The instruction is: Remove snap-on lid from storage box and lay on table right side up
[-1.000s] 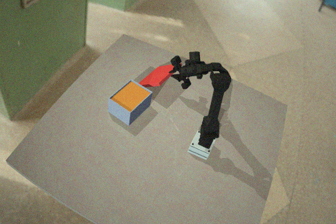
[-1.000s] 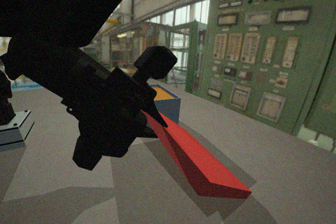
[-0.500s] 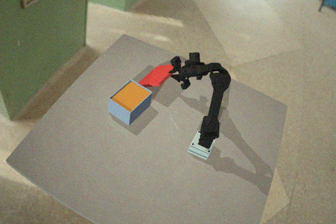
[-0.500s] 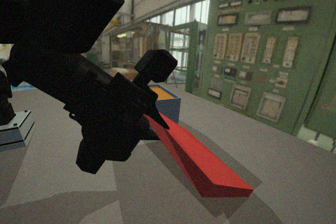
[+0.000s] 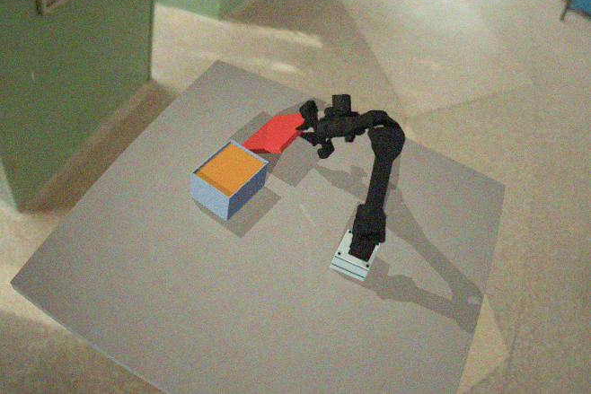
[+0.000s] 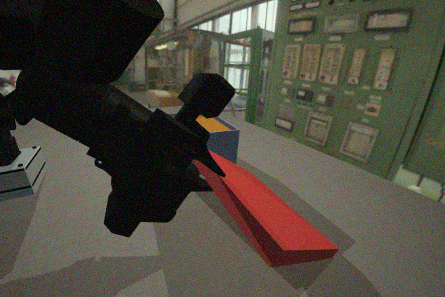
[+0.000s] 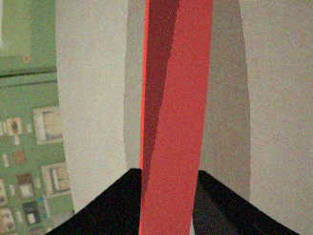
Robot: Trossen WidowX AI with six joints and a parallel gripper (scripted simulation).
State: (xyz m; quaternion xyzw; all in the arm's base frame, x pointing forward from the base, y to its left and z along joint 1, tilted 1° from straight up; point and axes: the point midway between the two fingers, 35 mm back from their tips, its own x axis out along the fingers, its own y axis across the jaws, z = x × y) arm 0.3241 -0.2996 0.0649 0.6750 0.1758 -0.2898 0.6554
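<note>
The red lid lies 70 mm ahead of my gripper tip, 50 mm below it and 10 mm to the right of it. From my gripper tip the other things lie so: blue storage box: 260 mm to the left, 110 mm ahead, 60 mm below.
</note>
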